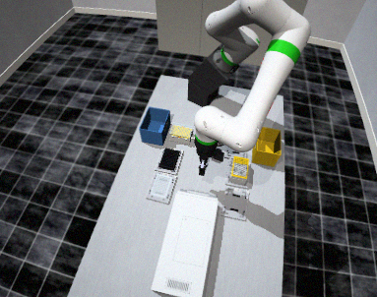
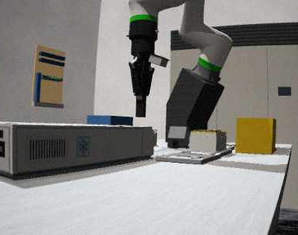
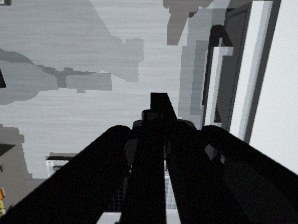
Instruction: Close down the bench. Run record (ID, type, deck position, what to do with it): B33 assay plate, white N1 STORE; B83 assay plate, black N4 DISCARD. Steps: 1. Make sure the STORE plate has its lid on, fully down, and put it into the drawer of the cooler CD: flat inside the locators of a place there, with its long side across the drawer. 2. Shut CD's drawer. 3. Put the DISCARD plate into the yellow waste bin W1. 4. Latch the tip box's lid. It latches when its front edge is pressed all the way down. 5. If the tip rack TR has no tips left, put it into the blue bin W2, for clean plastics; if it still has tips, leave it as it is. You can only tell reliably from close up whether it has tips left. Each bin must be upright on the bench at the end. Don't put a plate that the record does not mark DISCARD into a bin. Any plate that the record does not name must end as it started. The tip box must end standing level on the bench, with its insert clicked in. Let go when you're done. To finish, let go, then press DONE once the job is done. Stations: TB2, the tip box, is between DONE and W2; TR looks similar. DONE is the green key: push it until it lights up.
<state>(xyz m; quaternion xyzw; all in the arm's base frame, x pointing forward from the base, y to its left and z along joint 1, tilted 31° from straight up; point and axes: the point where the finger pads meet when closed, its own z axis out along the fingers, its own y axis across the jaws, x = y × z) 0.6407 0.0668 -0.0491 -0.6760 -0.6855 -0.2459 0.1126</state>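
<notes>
The black assay plate lies 10 cm behind my hand, 20 cm to the right of it and 12 cm below it. Round my hand: clear plate lid 19 cm ahead, 1 cm to the left, 12 cm below; yellow-topped tip holder 13 cm behind, 18 cm to the left, 9 cm below; white plate 19 cm ahead, 1 cm to the left, 12 cm below.
</notes>
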